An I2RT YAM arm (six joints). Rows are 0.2 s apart.
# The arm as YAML. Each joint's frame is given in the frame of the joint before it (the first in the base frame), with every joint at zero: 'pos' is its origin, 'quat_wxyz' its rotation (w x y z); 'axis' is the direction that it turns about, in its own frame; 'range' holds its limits. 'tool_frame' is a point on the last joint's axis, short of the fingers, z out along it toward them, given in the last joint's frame.
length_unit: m
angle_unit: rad
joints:
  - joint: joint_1
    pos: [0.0, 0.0, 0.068]
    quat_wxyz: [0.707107, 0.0, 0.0, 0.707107]
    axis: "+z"
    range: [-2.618, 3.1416]
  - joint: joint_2
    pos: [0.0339, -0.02, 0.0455]
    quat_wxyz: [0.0, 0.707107, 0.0, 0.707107]
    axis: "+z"
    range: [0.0, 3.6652]
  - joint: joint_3
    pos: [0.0, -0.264, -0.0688]
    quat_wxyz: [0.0, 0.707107, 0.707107, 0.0]
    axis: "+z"
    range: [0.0, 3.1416]
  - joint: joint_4
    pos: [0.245, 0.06, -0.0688]
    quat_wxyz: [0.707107, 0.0, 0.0, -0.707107]
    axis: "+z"
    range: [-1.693, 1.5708]
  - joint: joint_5
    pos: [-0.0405, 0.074, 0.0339]
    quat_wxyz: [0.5, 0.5, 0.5, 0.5]
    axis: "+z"
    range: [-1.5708, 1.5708]
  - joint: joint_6
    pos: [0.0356, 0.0, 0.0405]
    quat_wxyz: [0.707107, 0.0, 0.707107, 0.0]
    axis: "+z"
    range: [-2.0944, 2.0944]
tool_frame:
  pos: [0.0, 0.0, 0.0]
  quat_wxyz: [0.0, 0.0, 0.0, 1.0]
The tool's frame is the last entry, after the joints.
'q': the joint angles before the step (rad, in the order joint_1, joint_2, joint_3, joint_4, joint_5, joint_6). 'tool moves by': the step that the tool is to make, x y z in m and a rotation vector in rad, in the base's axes. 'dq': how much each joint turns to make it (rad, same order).
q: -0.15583 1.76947 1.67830 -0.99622 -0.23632 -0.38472
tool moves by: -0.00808 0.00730 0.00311 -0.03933 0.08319 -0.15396
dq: 0.02860 -0.01220 0.01070 -0.07517 0.12626 0.14342
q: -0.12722 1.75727 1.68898 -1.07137 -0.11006 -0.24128
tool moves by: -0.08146 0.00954 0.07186 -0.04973 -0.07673 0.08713
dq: -0.00382 -0.26094 0.00800 -0.19760 -0.00572 -0.09957
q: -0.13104 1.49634 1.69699 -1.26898 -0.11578 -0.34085
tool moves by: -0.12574 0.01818 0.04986 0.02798 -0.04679 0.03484
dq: -0.00039 -0.32844 0.00004 -0.28765 -0.04693 -0.01374
